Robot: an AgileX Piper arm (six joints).
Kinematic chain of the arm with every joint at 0, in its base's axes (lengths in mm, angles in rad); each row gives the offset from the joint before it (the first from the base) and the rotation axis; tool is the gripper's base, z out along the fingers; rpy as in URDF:
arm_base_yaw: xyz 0 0 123 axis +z
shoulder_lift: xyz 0 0 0 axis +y
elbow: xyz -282.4 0 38.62 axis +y
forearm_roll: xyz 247.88 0 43.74 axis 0.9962 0 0.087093
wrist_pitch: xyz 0 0 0 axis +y
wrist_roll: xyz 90.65 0 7.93 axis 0.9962 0 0.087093
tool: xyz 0 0 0 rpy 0 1.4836 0
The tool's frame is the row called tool.
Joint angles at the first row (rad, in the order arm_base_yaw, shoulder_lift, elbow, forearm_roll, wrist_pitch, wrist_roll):
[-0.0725, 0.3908, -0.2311, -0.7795, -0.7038, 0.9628]
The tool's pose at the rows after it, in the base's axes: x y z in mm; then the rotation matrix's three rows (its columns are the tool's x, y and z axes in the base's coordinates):
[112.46 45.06 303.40], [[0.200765 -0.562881 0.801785], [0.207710 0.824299 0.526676], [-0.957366 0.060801 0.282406]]
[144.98 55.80 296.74], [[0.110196 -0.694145 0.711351], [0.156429 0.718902 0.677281], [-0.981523 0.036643 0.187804]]
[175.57 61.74 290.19], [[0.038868 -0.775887 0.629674], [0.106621 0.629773 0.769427], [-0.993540 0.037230 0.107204]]
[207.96 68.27 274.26], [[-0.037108 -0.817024 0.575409], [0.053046 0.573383 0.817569], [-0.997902 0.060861 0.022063]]
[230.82 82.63 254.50], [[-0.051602 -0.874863 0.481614], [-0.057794 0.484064 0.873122], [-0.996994 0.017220 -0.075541]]
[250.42 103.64 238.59], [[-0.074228 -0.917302 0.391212], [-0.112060 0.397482 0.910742], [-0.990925 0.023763 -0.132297]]
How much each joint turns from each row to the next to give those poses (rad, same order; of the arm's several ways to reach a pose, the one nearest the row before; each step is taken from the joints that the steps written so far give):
[0.0000, 0.2207, -0.0500, -0.1262, -0.1313, 0.0215]
[0.0000, 0.2358, -0.0657, -0.1237, -0.1779, -0.0213]
[0.0026, 0.1916, -0.0847, -0.1050, -0.0964, -0.0131]
[0.0305, 0.1831, -0.0762, -0.0553, -0.0207, -0.0382]
[0.0564, 0.1499, -0.0703, -0.0839, 0.0000, -0.0772]
[0.0794, 0.1293, -0.0762, -0.0356, 0.0115, -0.0260]

